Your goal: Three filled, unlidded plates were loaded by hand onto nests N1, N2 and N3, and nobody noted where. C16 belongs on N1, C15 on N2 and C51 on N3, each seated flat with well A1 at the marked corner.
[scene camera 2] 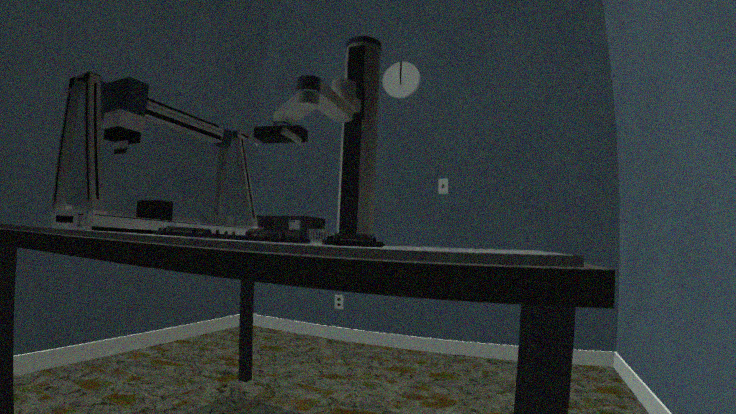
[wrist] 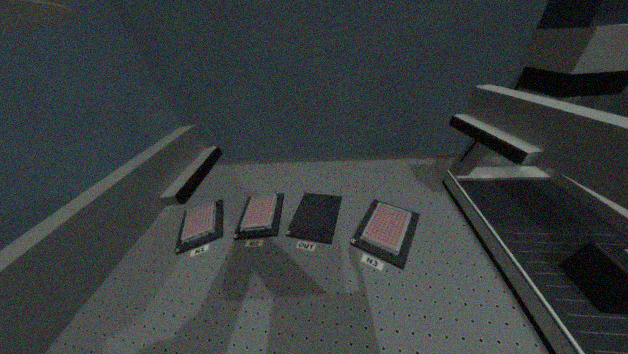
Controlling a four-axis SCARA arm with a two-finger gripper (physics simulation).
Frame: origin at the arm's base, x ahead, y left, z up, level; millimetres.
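Seen in the pictures: gripper, fingertip midpoint: (scene camera 2: 260, 130) (wrist: 331, 122).
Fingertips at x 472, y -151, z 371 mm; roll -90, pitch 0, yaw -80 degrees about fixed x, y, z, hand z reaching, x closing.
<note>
Offsets run from my fingertips to a thing's top centre. "pt": to the spot under its first point.
Three plates with pink wells lie in the wrist view: one plate @(189 mm ahead, 427 mm left, 332 mm down) (wrist: 200, 221) on dark nest N1 @(189 mm ahead, 427 mm left, 336 mm down) (wrist: 219, 216), one plate @(232 mm ahead, 249 mm left, 332 mm down) (wrist: 259, 212) on nest N2 @(232 mm ahead, 249 mm left, 336 mm down) (wrist: 280, 212), and one plate @(195 mm ahead, 102 mm right, 332 mm down) (wrist: 387, 226) on nest N3 @(195 mm ahead, 102 mm right, 336 mm down) (wrist: 412, 239). A small pale mark shows at the near left corner of nest N3. The dark OUT nest @(235 mm ahead, 82 mm left, 336 mm down) (wrist: 316, 218) between N2 and N3 is bare. Plate codes and A1 wells cannot be read, and exact seating is too small to tell. My gripper (scene camera 2: 280, 134) (wrist: 331, 122) is open and empty, high above the bench and apart from all plates.
The arm's column (scene camera 2: 360, 144) stands on the bench (scene camera 2: 488, 255). A gantry frame (scene camera 2: 91, 149) with a hanging head stands at the left. A dark box @(pt 93 mm ahead, 380 mm right, 272 mm down) (scene camera 2: 154, 209) stands in the gantry. A rail-edged deck (wrist: 505, 250) with a dark block @(pt 56 mm ahead, 364 mm right, 267 mm down) (wrist: 600, 275) lies right of N3.
</note>
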